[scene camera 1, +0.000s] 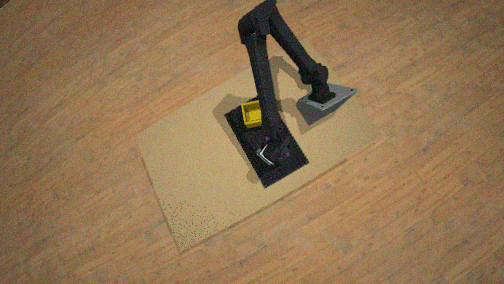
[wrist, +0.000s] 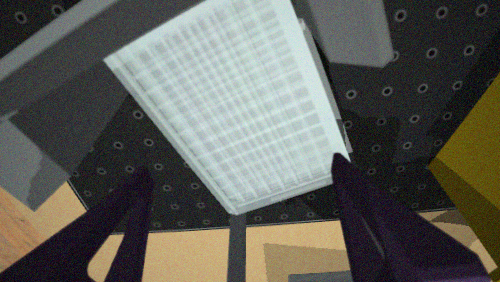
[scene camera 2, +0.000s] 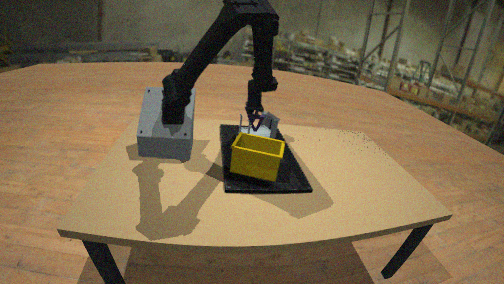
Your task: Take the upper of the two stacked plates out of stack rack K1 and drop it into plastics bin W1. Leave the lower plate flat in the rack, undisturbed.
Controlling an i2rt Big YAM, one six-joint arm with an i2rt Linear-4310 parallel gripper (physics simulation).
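Places are measured from the arm's base along level axes (x ahead, y left, z up), in metres.
Where they show: gripper, fingertip midpoint: (wrist: 239, 167) (scene camera 2: 253, 126); arm's base, origin of the base link: (scene camera 1: 321, 97) (scene camera 2: 173, 109).
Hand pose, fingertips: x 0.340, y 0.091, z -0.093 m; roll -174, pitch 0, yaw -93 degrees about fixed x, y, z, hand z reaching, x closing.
Note:
Each offset is from my fingertips to the centre of the thing. "*": to the spot under its first point. Level surfaces: height alone.
The upper plate @[0.005 m right, 0.018 m ahead, 0.020 m down] (scene camera 2: 256, 131) (wrist: 225, 110) is pale and gridded and lies flat in stack rack K1 @[0.007 m right, 0.012 m ahead, 0.005 m down] (scene camera 2: 272, 124) (wrist: 100, 35), a grey rack with a tall wall, a block and thin posts. The lower plate is mostly hidden; a thin edge below the upper plate's right side may be its own. My gripper (scene camera 1: 277, 146) (scene camera 2: 256, 125) (wrist: 239, 167) is open and empty, close over the rack. In the wrist view its purple fingers stand on either side of the plate's near corner, the right tip overlapping the right corner. Yellow plastics bin W1 @[0.230 m right, 0.026 m back, 0.015 m down] (scene camera 1: 252, 124) (scene camera 2: 255, 167) (wrist: 470, 135) stands beside the rack.
Rack and bin stand on a black perforated board (scene camera 1: 270, 180) (scene camera 2: 295, 182) (wrist: 387, 91) on the wooden table @[0.078 m down] (scene camera 1: 200, 190) (scene camera 2: 355, 200). The grey robot base (scene camera 1: 342, 94) (scene camera 2: 164, 145) stands beside the board. A thin rack post @[* 0.009 m left, 0.055 m back, 0.012 m up] (wrist: 237, 250) rises at the plate's near end.

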